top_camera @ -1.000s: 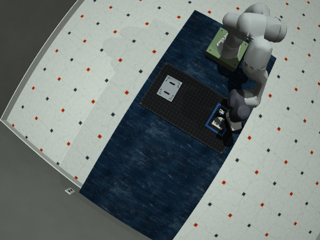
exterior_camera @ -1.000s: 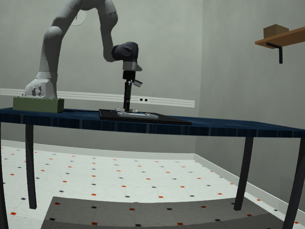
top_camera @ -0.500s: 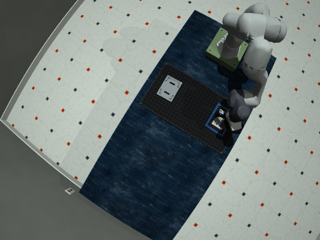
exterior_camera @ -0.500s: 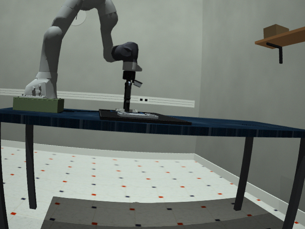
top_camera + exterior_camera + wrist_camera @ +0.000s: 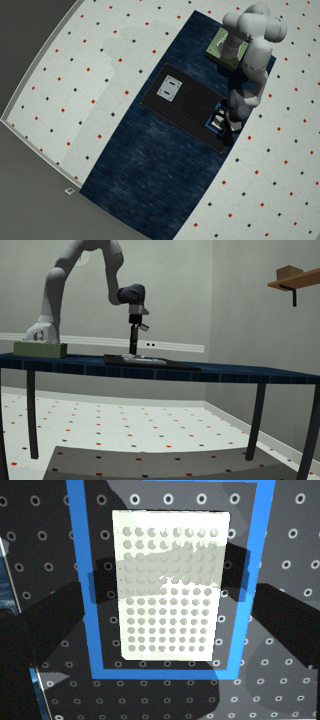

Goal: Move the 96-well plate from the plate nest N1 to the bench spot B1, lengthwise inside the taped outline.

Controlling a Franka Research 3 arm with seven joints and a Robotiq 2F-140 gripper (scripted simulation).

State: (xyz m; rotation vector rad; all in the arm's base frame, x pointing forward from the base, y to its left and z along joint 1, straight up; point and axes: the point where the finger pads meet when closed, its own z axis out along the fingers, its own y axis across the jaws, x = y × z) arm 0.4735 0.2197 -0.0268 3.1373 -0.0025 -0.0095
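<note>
My gripper is now 2 cm above the white 96-well plate. Also, from my hand: plate nest N1: 1 cm ahead, 43 cm to the right, 2 cm below.
</note>
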